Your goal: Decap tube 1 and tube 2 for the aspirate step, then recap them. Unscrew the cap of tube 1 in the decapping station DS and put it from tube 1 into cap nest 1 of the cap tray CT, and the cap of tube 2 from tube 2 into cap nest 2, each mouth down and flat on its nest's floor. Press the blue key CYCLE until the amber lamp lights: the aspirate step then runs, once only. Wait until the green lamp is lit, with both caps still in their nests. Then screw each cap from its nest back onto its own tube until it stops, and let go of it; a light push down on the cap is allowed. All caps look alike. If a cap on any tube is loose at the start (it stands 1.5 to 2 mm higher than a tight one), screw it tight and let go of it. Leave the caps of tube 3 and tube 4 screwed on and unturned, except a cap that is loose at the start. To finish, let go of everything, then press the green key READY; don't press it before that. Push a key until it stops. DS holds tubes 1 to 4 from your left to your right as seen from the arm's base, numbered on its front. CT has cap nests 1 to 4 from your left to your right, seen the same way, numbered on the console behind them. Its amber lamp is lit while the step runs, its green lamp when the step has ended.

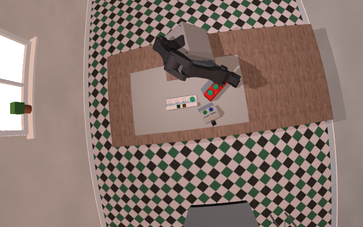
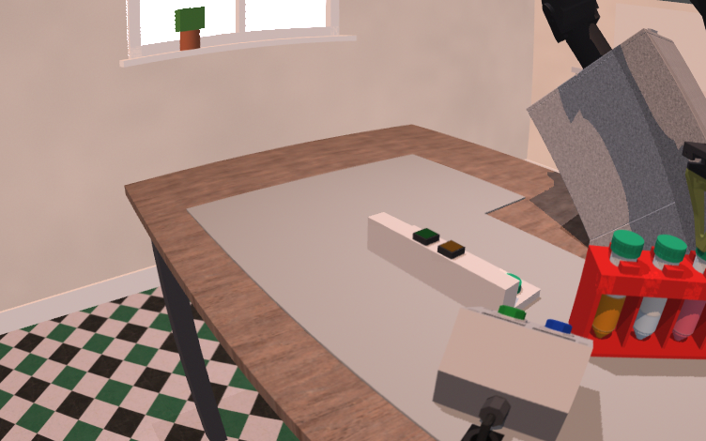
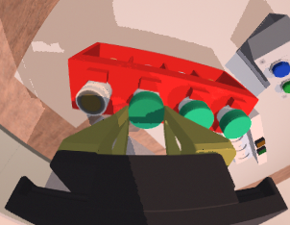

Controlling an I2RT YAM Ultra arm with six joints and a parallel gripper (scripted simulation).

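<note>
Now: hand 170 mm short of the blue key, 90 mm to the left of it and 60 mm above it. The rest, counted from my hand: key box (190 mm ahead, 110 mm to the right, 70 mm below); green key (190 mm ahead, 130 mm to the right, 60 mm below).
</note>
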